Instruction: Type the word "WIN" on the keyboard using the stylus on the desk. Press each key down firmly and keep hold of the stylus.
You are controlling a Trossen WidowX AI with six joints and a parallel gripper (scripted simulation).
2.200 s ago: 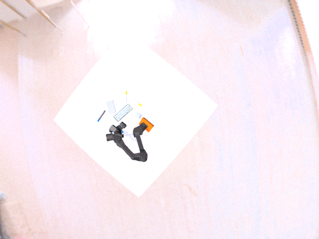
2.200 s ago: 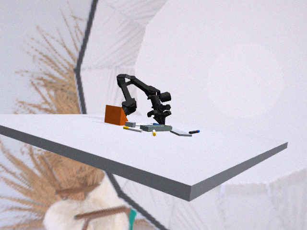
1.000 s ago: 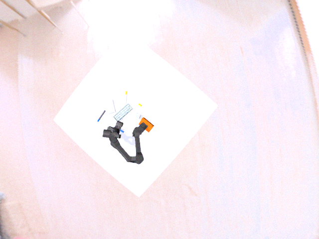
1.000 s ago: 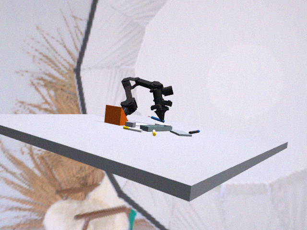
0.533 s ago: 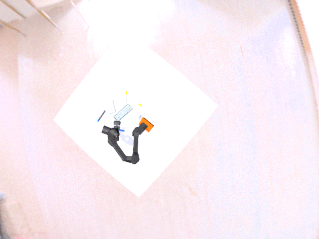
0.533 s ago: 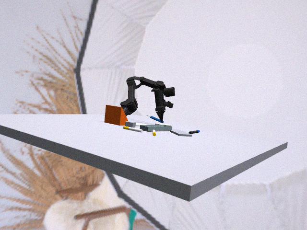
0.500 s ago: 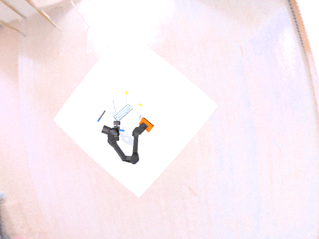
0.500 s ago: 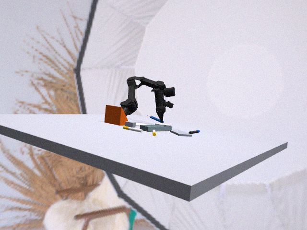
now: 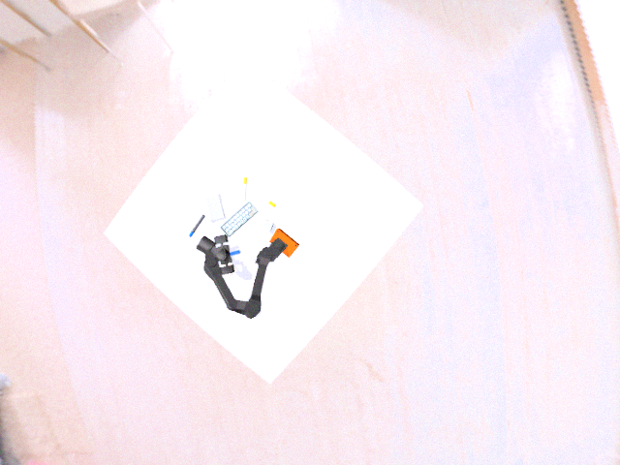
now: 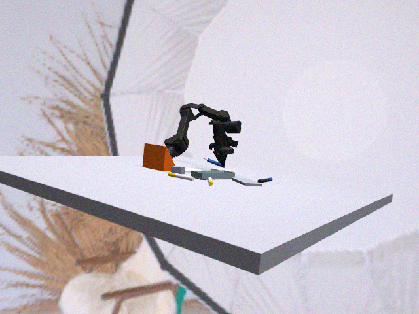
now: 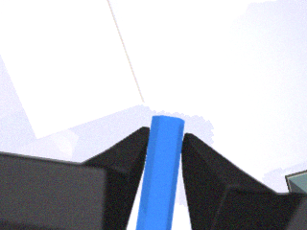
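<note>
My gripper tip is now 40 mm past the blue stylus, 50 mm to the left of it and 20 mm below it. Round my gripper tip: flat grey block: 220 mm ahead, 140 mm to the right, 30 mm below; W key: 50 mm ahead, 220 mm to the right, 20 mm below.
</note>
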